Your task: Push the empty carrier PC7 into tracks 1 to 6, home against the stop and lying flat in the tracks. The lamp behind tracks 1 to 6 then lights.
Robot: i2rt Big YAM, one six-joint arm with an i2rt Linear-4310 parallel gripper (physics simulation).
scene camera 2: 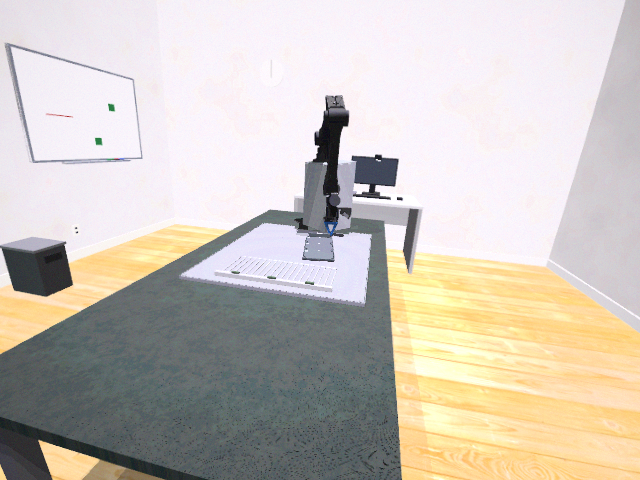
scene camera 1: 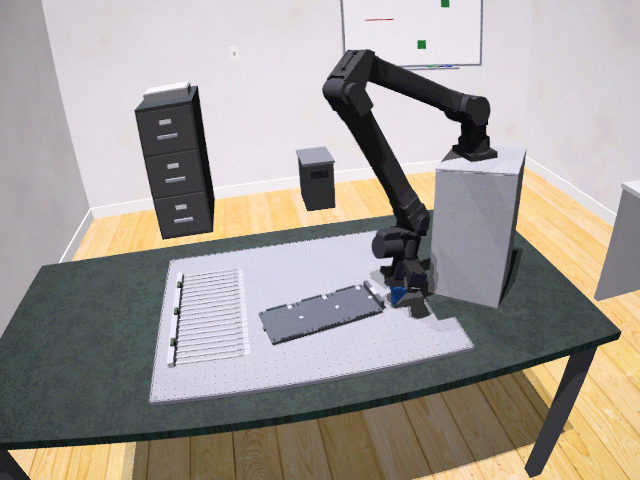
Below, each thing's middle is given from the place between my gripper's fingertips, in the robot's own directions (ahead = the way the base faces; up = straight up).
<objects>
I see my gripper 190 mm short of the dark grey carrier PC7 (scene camera 1: 282, 323) and 30 mm to the left of it.
</objects>
